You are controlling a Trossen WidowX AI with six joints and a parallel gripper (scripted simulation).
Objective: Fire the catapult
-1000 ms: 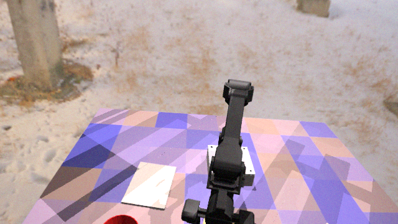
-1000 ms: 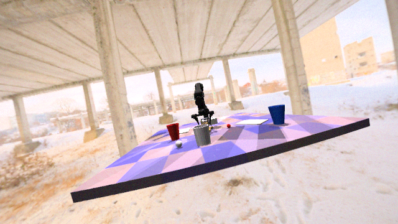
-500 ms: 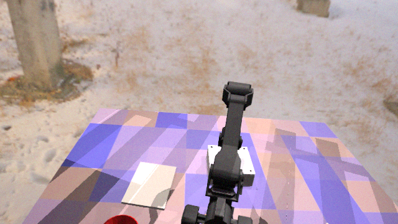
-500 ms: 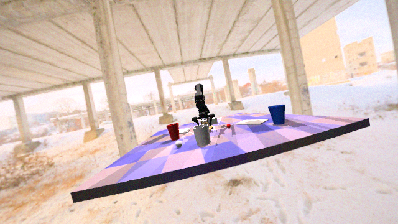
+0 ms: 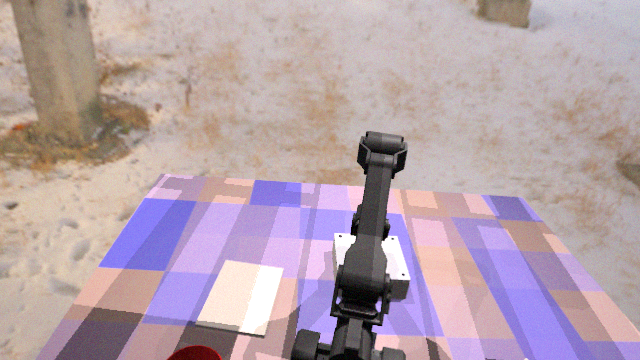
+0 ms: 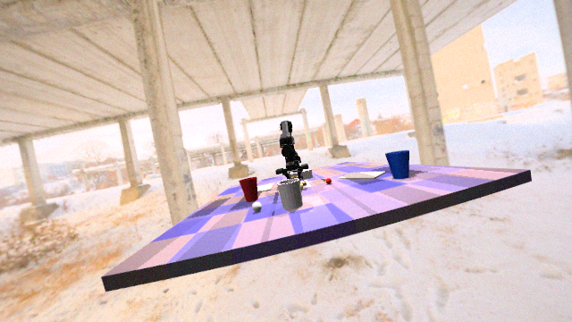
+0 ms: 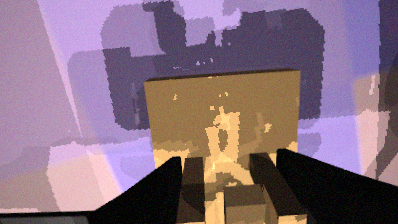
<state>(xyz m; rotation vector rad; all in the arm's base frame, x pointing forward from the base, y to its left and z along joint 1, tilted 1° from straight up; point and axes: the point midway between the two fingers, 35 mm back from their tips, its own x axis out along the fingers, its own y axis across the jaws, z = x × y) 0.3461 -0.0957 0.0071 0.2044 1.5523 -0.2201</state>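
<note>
Right now my gripper tip is 18 cm to the right of the red ball, 6 cm short of it and 2 cm above it. From my gripper tip the other things lie so: red cup: 25 cm to the right, 2 cm ahead; tan wooden catapult: 6 cm behind, 4 cm to the left, 2 cm above; white mug: 27 cm ahead, 7 cm to the right.
</note>
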